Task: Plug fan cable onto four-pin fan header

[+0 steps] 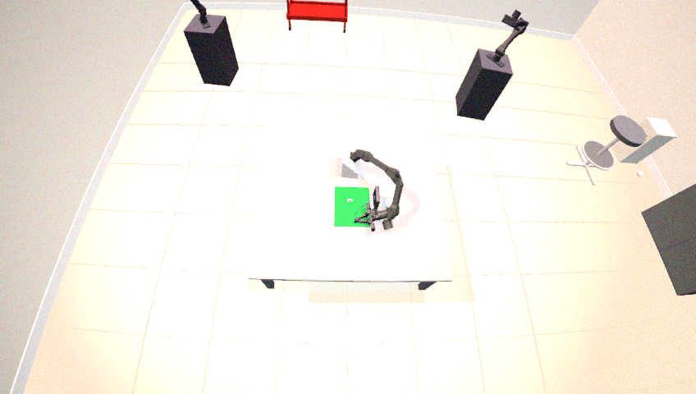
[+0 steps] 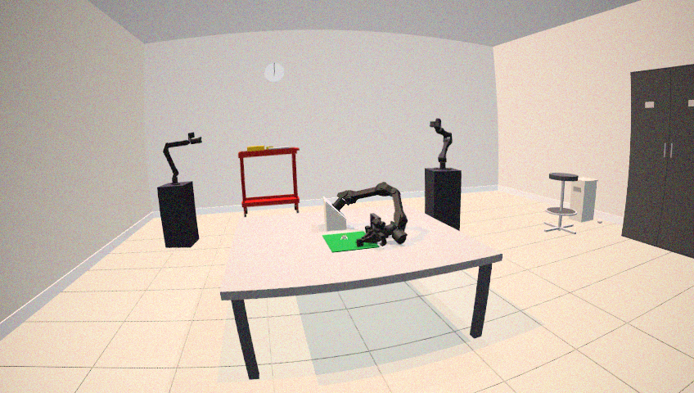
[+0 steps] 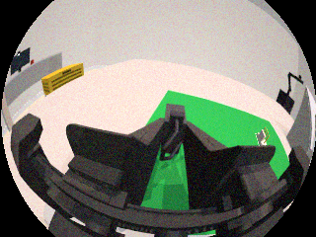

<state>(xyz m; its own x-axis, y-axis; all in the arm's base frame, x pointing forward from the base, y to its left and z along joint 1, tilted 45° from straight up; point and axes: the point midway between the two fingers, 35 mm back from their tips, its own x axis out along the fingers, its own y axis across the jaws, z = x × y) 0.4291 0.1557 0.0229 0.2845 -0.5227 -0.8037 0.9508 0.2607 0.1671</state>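
Now: gripper tip 10 mm above the dark fan plug. Also, from my gripper tip: green board 110 mm behind, 50 mm to the right, 50 mm below; white four-pin header 150 mm behind, 70 mm to the right, 30 mm below; black fan 170 mm behind, 100 mm to the left, 30 mm above.
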